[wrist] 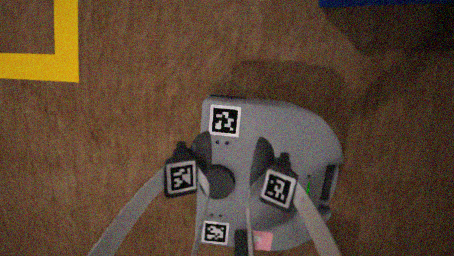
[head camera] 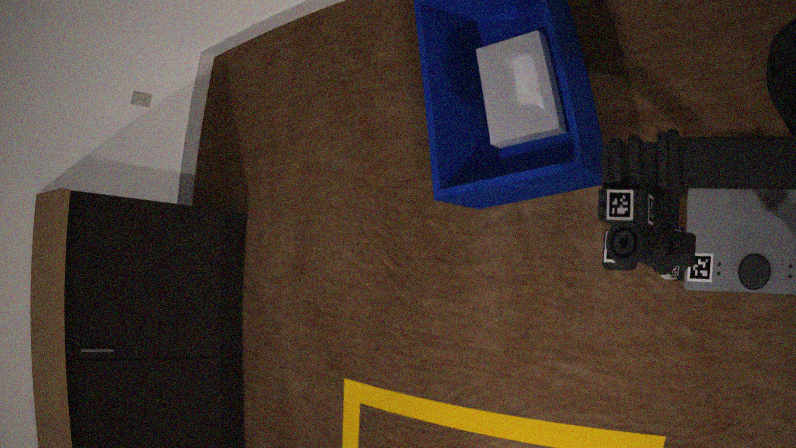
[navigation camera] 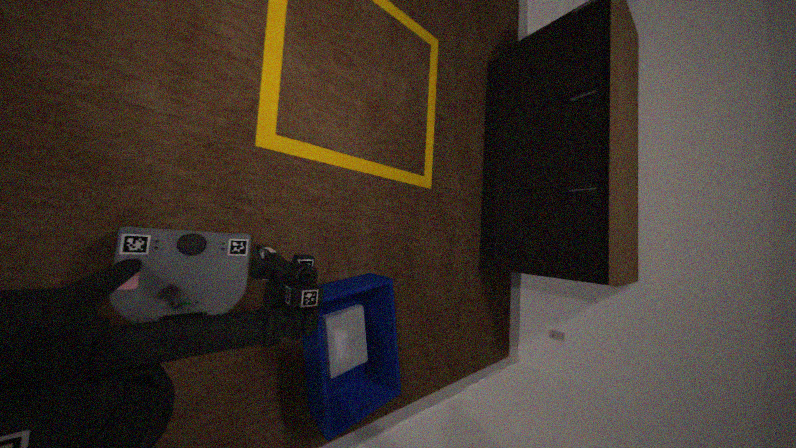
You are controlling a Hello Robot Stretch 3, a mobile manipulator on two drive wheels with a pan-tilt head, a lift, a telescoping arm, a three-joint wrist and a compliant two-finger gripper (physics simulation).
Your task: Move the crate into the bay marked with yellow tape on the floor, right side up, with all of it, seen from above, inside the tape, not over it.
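Frame: origin at the robot's base, x ahead, y left, z up, level; metres.
Seen in the pictures: gripper, fingertip midpoint: (wrist: 232, 152); robot's base at its link origin: (wrist: 223, 156) (head camera: 752, 270) (navigation camera: 192, 243).
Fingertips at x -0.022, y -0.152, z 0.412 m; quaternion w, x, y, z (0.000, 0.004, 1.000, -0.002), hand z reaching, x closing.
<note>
Offsets run from my fingertips to a thing's top centre.
The blue crate @[0.192 m down, 0.442 m back, 0.507 m right] (head camera: 452, 111) (navigation camera: 381, 333) stands upright on the floor with a white box @[0.341 m down, 0.442 m back, 0.507 m right] (head camera: 523, 89) (navigation camera: 346, 340) inside it. It is close to the wrist and arm end in the head and navigation views. A blue edge of the crate (wrist: 390, 2) shows at the top right of the wrist view. The yellow tape (head camera: 501, 425) (navigation camera: 271, 72) (wrist: 66, 40) marks a bay on the floor. The crate is outside the tape, apart from it. My gripper (wrist: 232, 152) is open and empty, with its fingers above the robot base. In the head view its fingers are mostly hidden.
The grey robot base (head camera: 729, 233) (navigation camera: 178, 278) (wrist: 285, 117) is beside the wrist. A black-fronted cabinet (head camera: 155, 278) (navigation camera: 548, 139) stands near the bay. A pale wall (head camera: 100, 44) (navigation camera: 707, 222) runs behind the cabinet and near the crate.
</note>
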